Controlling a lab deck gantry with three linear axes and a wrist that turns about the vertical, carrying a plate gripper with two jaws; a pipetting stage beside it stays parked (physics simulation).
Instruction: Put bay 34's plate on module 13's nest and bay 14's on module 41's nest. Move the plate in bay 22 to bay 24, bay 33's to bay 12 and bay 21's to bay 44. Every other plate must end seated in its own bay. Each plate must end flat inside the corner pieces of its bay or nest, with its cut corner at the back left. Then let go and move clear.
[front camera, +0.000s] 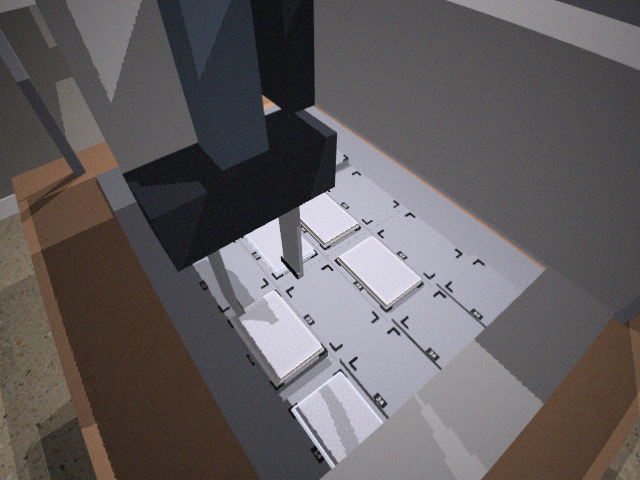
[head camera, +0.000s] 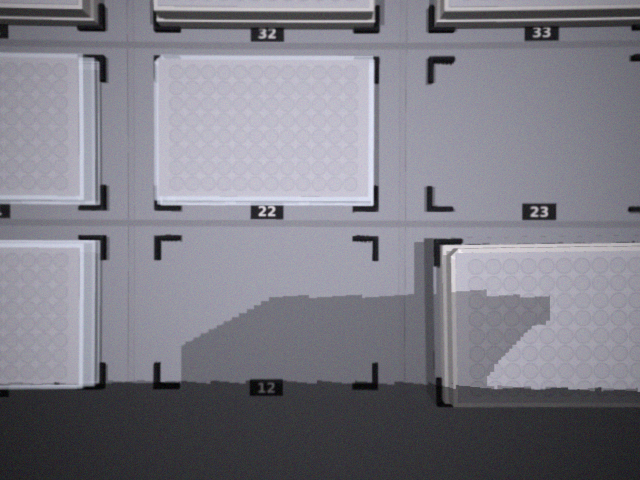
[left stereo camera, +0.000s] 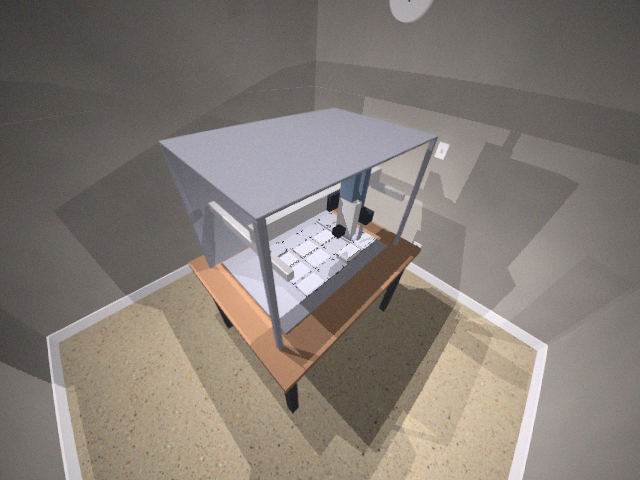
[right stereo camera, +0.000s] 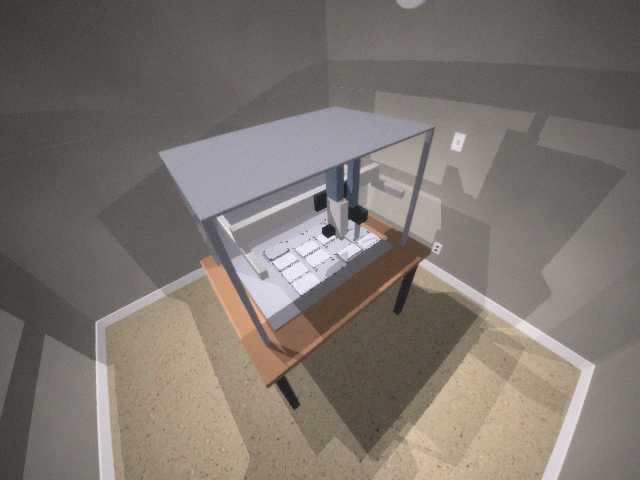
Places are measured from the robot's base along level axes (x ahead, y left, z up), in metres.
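Where they show: gripper, between the fingertips: (front camera: 264, 285) (right stereo camera: 350, 235); robot's base, origin of its link: (left stereo camera: 307, 296) (right stereo camera: 301, 295).
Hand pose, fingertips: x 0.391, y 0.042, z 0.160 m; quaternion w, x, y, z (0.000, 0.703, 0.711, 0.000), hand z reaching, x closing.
Observation:
Each offset is from my fingertips to the top centre of the thing. "spot": to the spot under its first point.
A pale plate {dy +0.000, dx +0.000, dz -0.126 m} (front camera: 289, 338) (head camera: 568, 335) lies flat on module 13's nest; its cut corner shows at the back left. My gripper (front camera: 268, 293) is open and empty, its jaw tips raised a little above that plate. The plate in bay 22 {spot: dy +0.088, dx -0.159, dz -0.145 m} (front camera: 268, 245) (head camera: 263, 129) is flat inside its corners. Bay 33's plate {dy +0.215, dx +0.001, dz -0.145 m} (front camera: 379, 271) (head camera: 542, 4), bay 14's plate {dy +0.001, dx +0.165, dz -0.131 m} (front camera: 338, 418) and bay 21's plate {spot: dy +0.109, dx -0.291, dz -0.145 m} (head camera: 36, 124) are in their bays, each partly out of one view. Bays 12, 23, 24, 34 and 44 hold no plate. Module 41 is hidden in the front view.
Bay 32's plate {dy +0.215, dx -0.163, dz -0.145 m} (front camera: 328, 219) (head camera: 266, 6) and bay 11's plate {spot: dy +0.004, dx -0.291, dz -0.145 m} (head camera: 36, 310) stand in their bays. The parked pipetting stage (left stereo camera: 348, 219) (right stereo camera: 337, 217) hangs left of the gripper. Enclosure posts {spot: dy -0.158, dx -0.659, dz +0.274 m} (left stereo camera: 269, 289) (right stereo camera: 237, 289) rise at the deck's edges.

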